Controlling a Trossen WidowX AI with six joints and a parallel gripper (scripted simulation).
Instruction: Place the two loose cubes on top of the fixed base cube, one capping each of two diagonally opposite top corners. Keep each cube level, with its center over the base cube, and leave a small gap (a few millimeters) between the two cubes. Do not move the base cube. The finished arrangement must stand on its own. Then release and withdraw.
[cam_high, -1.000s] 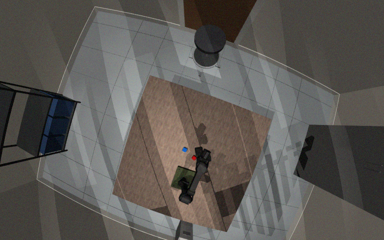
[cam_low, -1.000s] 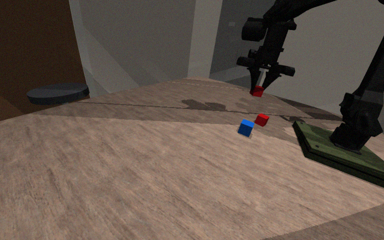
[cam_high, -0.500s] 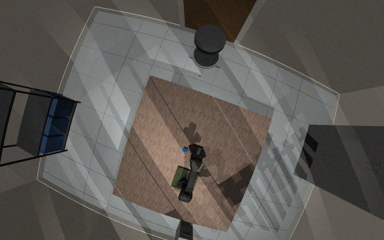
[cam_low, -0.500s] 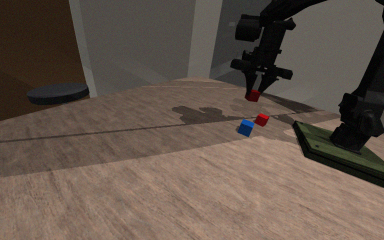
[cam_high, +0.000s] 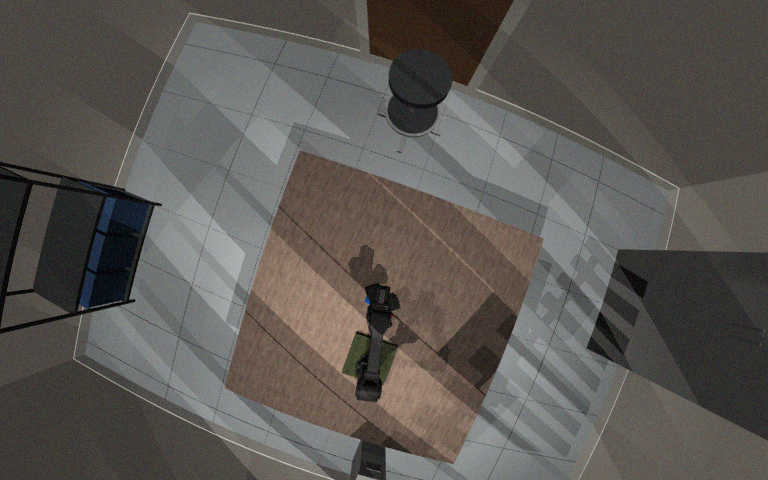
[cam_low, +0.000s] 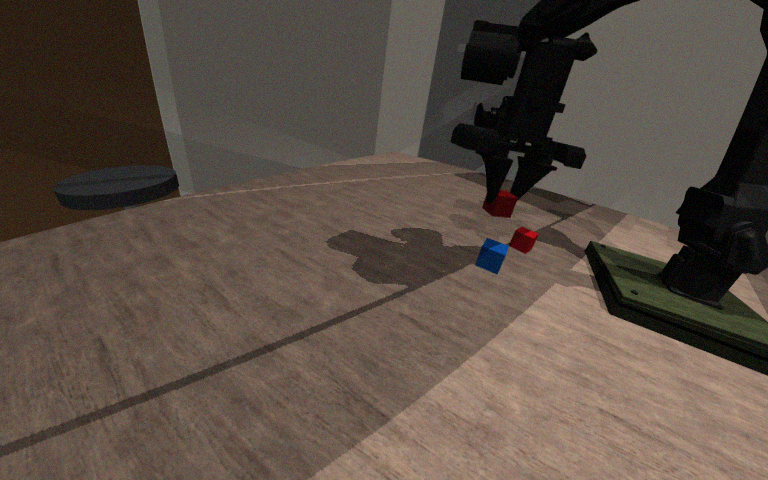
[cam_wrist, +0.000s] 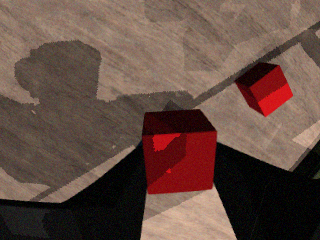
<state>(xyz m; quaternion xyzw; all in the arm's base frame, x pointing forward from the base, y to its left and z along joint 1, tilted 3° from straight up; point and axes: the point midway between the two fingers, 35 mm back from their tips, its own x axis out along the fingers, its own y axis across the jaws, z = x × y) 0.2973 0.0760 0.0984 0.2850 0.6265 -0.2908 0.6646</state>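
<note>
My gripper tip is now 20 mm past the blue cube, 40 mm to the right of it and 70 mm above it.
</note>
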